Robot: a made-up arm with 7 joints. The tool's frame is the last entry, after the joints. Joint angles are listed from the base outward. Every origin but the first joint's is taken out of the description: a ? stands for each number. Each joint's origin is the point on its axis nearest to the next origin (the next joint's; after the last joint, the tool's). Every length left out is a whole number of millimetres.
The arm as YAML. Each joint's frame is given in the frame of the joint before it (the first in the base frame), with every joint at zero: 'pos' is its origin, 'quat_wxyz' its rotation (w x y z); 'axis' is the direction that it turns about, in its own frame. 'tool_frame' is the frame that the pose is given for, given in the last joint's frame.
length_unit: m
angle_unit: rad
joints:
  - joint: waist
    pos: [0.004, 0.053, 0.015]
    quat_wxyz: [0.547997, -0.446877, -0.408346, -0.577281]
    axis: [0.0, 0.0, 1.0]
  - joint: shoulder
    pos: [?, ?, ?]
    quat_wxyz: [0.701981, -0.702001, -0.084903, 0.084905]
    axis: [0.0, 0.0, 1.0]
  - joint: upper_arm
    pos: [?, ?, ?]
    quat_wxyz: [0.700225, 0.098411, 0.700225, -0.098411]
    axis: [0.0, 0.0, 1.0]
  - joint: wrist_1
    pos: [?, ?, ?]
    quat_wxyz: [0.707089, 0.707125, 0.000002, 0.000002]
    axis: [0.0, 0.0, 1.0]
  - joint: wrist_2
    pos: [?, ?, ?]
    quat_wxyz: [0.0, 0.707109, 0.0, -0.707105]
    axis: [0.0, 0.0, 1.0]
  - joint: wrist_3
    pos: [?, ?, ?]
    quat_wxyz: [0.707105, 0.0, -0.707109, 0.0]
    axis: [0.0, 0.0, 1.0]
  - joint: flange
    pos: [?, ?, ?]
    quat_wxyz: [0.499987, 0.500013, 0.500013, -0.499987]
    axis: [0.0, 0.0, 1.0]
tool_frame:
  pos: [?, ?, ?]
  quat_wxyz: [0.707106, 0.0, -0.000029, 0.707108]
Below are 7 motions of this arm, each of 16 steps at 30 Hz.
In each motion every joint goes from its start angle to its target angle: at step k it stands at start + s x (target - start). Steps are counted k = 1, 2, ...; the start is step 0. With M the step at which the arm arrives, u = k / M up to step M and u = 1 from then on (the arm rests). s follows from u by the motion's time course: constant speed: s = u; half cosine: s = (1 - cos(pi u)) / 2; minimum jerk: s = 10 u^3 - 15 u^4 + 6 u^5.
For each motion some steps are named. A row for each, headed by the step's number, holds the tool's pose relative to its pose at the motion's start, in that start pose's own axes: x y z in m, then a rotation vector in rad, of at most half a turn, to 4 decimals.
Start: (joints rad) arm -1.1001 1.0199 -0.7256 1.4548 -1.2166 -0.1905 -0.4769
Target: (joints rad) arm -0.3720 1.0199 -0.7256 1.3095 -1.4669 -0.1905 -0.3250
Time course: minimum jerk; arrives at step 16
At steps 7, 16:
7: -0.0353 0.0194 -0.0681 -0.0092 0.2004 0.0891
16: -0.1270 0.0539 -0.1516 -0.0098 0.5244 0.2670

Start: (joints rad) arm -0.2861 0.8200 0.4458 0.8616 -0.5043 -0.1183 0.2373
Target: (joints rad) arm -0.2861 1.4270 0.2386 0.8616 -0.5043 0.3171 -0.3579
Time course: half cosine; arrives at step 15
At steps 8, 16:
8: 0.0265 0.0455 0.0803 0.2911 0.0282 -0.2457
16: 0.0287 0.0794 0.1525 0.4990 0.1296 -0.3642

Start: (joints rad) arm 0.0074 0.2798 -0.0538 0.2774 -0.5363 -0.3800 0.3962
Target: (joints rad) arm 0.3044 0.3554 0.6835 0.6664 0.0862 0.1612 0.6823
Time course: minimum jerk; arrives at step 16
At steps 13, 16:
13: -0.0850 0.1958 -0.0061 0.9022 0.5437 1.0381
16: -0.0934 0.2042 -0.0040 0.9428 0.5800 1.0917

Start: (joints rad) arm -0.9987 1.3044 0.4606 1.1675 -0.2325 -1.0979 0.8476
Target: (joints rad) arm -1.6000 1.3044 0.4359 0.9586 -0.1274 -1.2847 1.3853
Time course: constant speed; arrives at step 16
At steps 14, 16:
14: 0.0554 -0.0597 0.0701 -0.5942 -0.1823 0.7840
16: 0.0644 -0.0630 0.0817 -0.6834 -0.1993 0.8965

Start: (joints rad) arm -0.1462 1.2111 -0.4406 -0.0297 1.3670 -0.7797 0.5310
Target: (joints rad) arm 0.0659 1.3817 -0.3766 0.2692 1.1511 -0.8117 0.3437
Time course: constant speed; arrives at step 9
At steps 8, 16:
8: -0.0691 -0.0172 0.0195 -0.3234 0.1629 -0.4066
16: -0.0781 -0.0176 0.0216 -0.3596 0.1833 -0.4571

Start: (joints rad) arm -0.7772 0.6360 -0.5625 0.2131 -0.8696 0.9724 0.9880
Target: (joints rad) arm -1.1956 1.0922 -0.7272 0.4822 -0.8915 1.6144 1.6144
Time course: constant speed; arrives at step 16
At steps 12, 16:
12: 0.0233 0.1285 0.0274 0.4064 0.2502 0.9114
16: 0.0154 0.1762 0.0312 0.5244 0.3792 1.1838

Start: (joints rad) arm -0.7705 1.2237 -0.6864 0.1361 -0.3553 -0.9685 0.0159
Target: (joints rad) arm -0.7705 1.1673 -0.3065 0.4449 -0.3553 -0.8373 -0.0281
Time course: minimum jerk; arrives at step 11
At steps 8, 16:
8: -0.0201 0.0534 -0.0159 0.2146 0.2329 0.2938
16: -0.0252 0.0606 -0.0171 0.2354 0.2686 0.3442

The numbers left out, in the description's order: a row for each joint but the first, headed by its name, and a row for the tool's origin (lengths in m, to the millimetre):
shoulder: -0.019 -0.005 0.0
upper_arm: -0.211 0.051 0.0
wrist_1: -0.013 -0.002 0.0
wrist_2: -0.111 -0.009 0.0
wrist_3: 0.0 0.0 0.0
flange: 0.056 0.0 0.0
tool: 0.0 0.0 0.0

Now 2 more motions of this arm.
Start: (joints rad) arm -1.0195 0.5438 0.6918 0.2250 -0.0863 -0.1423 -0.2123
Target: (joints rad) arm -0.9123 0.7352 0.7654 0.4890 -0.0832 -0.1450 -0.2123
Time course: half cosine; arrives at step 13
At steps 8, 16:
8: -0.0094 0.0454 -0.0138 0.1082 0.1634 0.0619
16: -0.0149 0.0675 -0.0170 0.1569 0.2366 0.0960

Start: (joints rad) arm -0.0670 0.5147 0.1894 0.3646 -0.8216 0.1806 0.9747
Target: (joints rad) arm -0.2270 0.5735 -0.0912 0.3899 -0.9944 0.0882 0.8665
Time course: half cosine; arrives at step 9
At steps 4, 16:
4: -0.0100 -0.0226 0.0060 -0.0099 -0.0017 -0.1464
16: -0.0250 -0.0505 0.0142 -0.0146 -0.0038 -0.3397

